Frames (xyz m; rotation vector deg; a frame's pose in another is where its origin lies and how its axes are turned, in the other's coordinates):
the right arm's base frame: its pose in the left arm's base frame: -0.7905 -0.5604 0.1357 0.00 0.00 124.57
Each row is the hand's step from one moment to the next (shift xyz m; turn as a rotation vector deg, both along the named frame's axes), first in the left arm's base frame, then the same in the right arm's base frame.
Working: the left arm's base frame: its pose in the right arm's base frame: 0.0129 -0.9689 -0.1357 0.00 0.00 -124.57

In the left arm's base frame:
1: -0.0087 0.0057 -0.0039 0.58 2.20 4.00
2: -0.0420 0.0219 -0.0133 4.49 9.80 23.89
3: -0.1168 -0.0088 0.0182 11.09 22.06 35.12
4: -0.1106 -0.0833 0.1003 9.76 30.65 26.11
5: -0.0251 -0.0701 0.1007 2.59 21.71 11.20
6: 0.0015 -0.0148 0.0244 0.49 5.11 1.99
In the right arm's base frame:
1: 0.0096 0.0039 -0.0039 1.48 -1.73 4.00
2: 0.0419 0.0222 -0.0133 5.52 -9.26 23.89
3: 0.0590 0.1012 0.0182 11.87 -21.65 35.12
4: -0.0058 0.1383 0.1003 19.70 -25.43 26.11
5: -0.0435 0.0604 0.1007 16.41 -14.45 11.20
6: -0.0130 0.0072 0.0244 3.93 -3.30 1.99

